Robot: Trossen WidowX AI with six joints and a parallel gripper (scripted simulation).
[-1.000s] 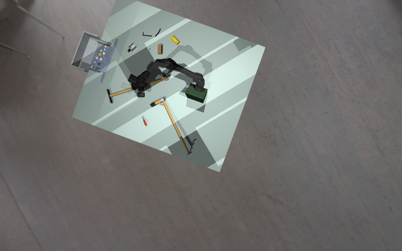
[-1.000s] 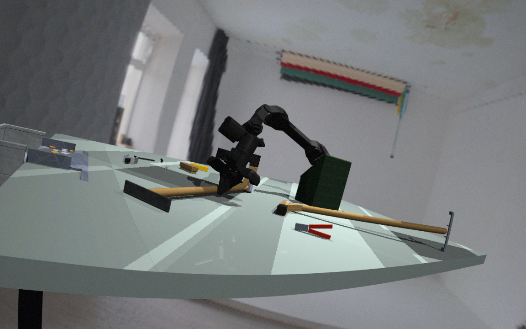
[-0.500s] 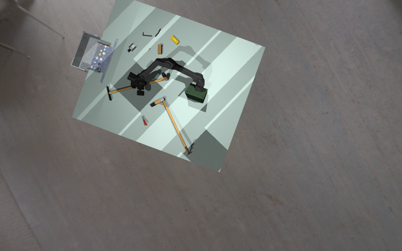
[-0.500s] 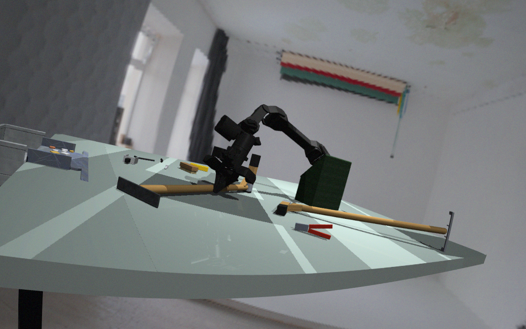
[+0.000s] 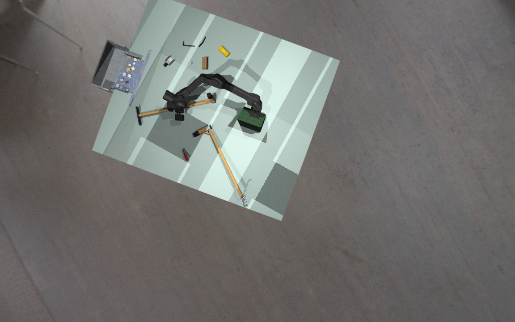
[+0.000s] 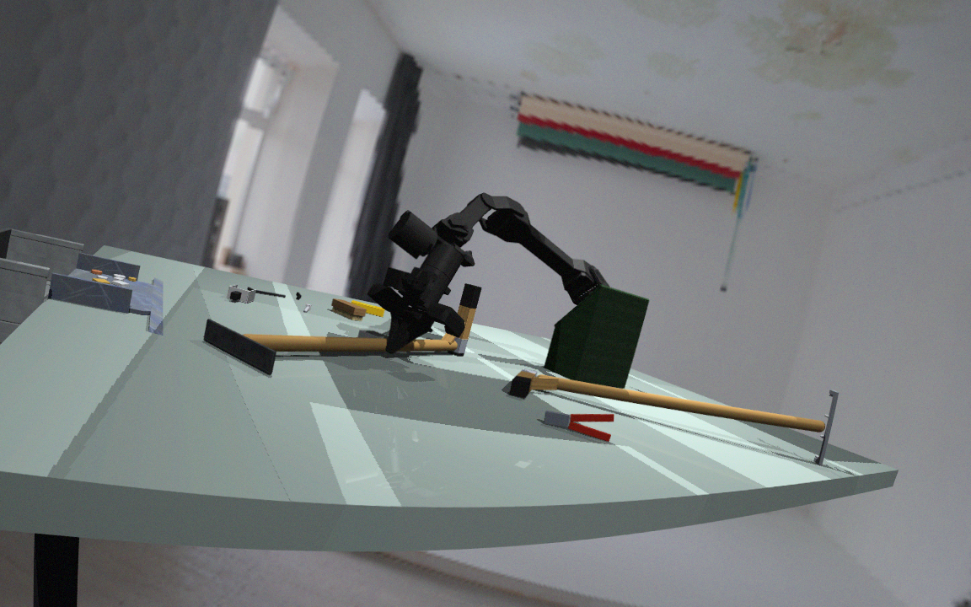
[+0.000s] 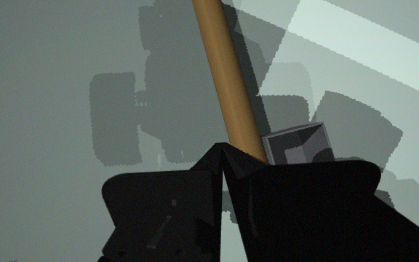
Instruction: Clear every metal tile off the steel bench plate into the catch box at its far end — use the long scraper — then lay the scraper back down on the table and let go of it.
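Right now my gripper tip is 20 mm short of the long scraper, 10 mm to the left of it and 50 mm below it. The rest, counted from my gripper tip: wooden block: 80 mm behind, 390 mm to the right; then small grey box: 10 mm ahead, 50 mm to the right; then red-handled tool: 130 mm behind, 310 mm to the left.
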